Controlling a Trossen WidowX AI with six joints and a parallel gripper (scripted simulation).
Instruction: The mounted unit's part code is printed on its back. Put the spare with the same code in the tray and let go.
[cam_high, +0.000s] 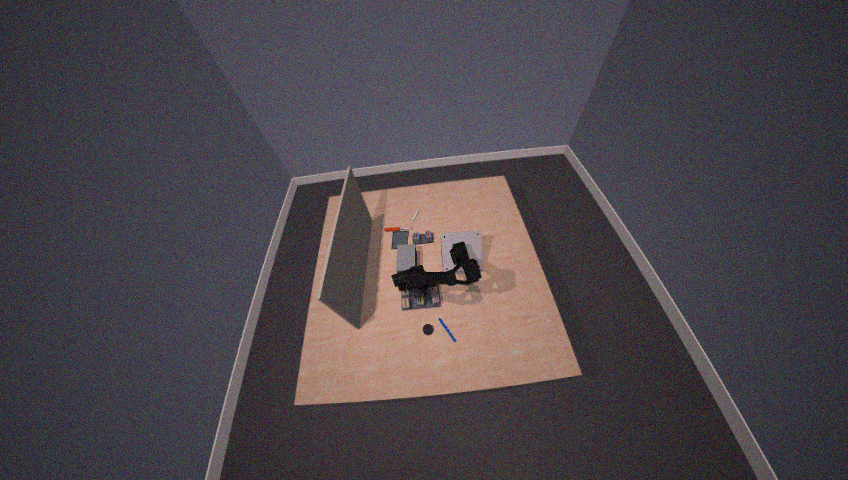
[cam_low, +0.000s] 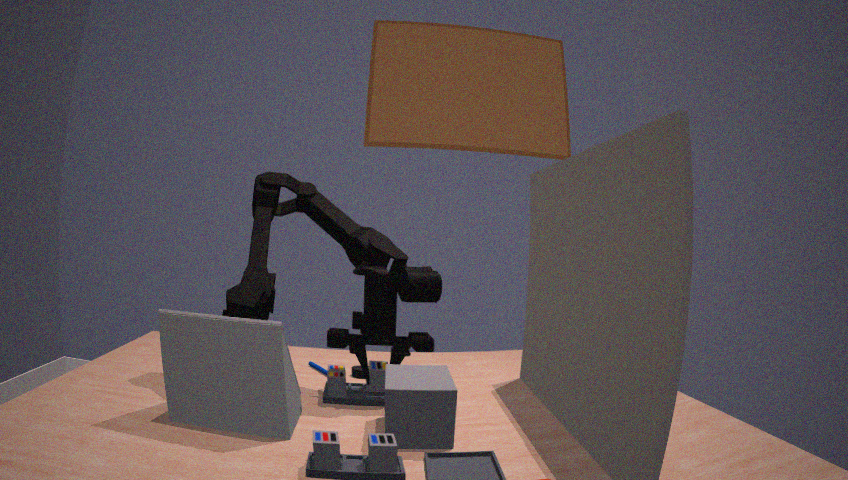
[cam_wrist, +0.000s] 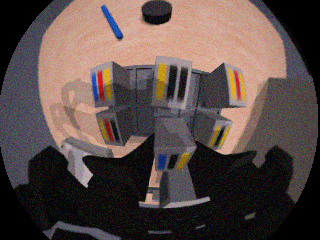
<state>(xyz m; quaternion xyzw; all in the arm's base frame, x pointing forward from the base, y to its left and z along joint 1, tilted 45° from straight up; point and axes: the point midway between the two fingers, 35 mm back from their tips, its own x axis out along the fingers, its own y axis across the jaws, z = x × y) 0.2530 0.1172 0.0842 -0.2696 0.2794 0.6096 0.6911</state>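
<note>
The rack lies 40 mm to the left of my gripper tip and 30 mm below it. Also, from my gripper tip: black disc: 10 mm behind, 210 mm to the left, 30 mm below; then grey mounted unit: 40 mm ahead, 160 mm to the right, 10 mm above; then blue pen: 100 mm behind, 230 mm to the left, 30 mm below.
</note>
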